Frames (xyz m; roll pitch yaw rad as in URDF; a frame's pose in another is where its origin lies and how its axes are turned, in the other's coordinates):
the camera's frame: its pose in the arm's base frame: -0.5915 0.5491 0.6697 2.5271 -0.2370 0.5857
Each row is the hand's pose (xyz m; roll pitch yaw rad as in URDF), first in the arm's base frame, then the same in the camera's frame.
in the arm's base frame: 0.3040 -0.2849 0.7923 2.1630 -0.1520 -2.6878
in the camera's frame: 0.3060 1.0024 0.6434 -1.6114 0.3932 3.0208
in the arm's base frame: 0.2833 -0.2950 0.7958 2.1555 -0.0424 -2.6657
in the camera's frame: 0.2847 1.0050 0.6345 -1.6003 0.2914 3.0698
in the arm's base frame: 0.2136 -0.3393 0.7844 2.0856 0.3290 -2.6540
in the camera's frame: 0.2017 1.0085 0.6268 -1.6445 -0.0225 -3.0119
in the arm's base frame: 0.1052 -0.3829 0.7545 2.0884 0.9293 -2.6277
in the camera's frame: 0.0835 0.9879 0.6150 -1.7567 -0.5202 -2.6582
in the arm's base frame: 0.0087 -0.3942 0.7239 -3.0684 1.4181 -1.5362
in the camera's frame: -0.0080 0.9466 0.5974 -2.0159 -1.0055 -2.1867
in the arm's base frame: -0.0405 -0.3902 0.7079 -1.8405 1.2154 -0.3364
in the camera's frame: -0.0494 0.9180 0.5850 -2.4796 -1.2369 -1.6189
